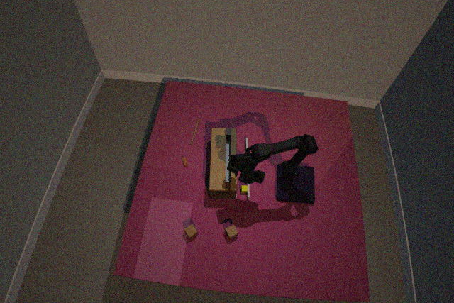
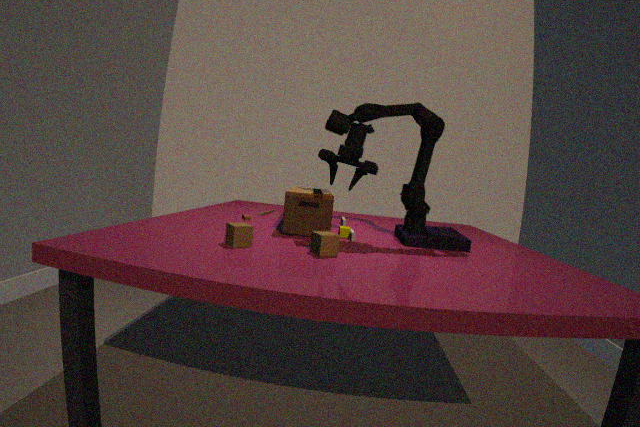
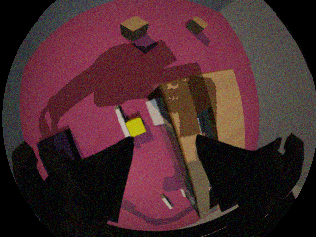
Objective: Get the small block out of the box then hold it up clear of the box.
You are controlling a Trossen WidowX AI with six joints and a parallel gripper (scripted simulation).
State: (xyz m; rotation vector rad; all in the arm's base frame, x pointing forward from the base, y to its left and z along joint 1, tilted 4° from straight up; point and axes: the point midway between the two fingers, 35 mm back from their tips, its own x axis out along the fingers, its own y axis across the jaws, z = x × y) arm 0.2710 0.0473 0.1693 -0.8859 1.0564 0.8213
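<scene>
My gripper tip is 30 mm past the yellow block and 140 mm above it. Round my gripper tip: thin stick (240 mm ahead, 400 mm to the right, 150 mm below); tan box (40 mm ahead, 140 mm to the right, 90 mm below).
</scene>
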